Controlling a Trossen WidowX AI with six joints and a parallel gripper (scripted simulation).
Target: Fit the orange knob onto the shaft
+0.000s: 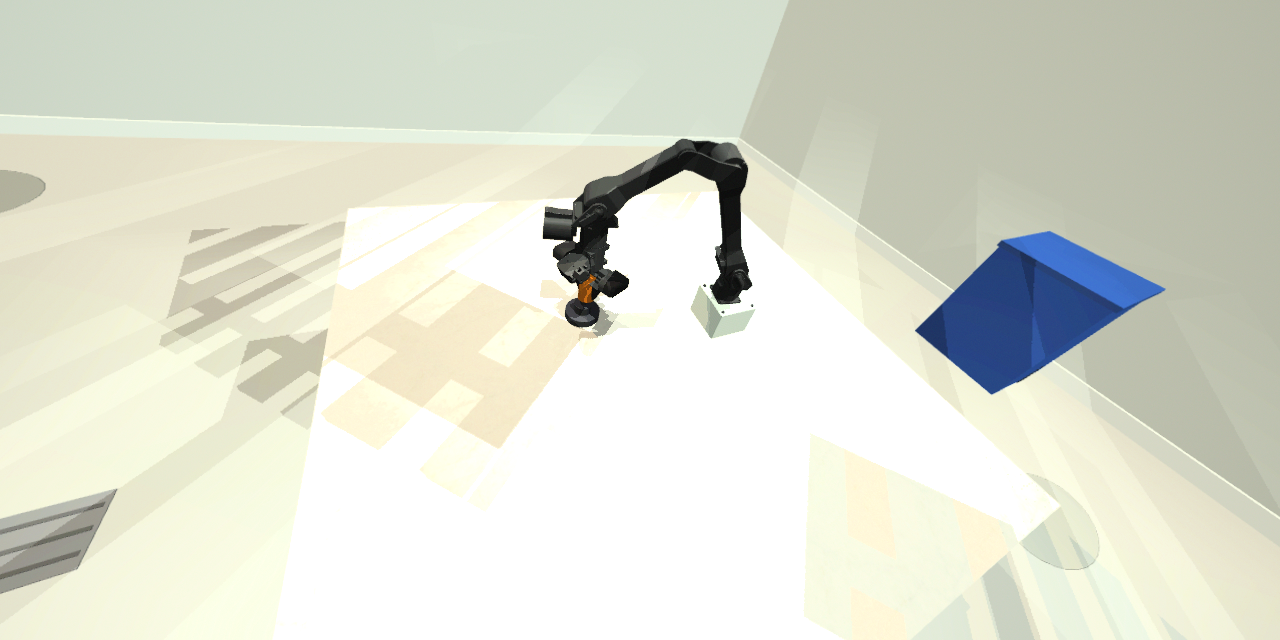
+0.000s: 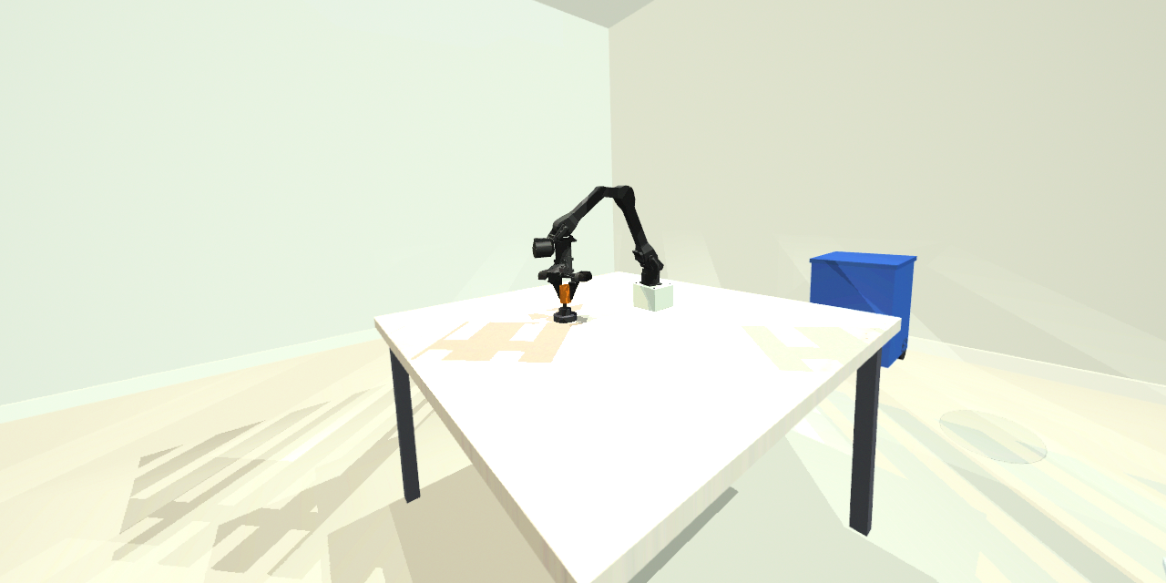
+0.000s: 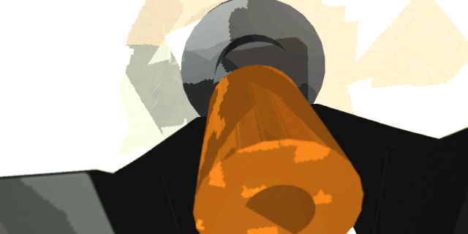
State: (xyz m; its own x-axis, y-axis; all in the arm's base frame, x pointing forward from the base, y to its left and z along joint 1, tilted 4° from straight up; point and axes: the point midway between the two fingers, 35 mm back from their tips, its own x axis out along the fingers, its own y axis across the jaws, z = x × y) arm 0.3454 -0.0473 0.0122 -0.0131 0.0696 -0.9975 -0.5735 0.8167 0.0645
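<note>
Right now the orange knob is 20 mm above my gripper tip. Also, from my gripper tip: round pedestal 10 mm ahead, 40 mm below.
</note>
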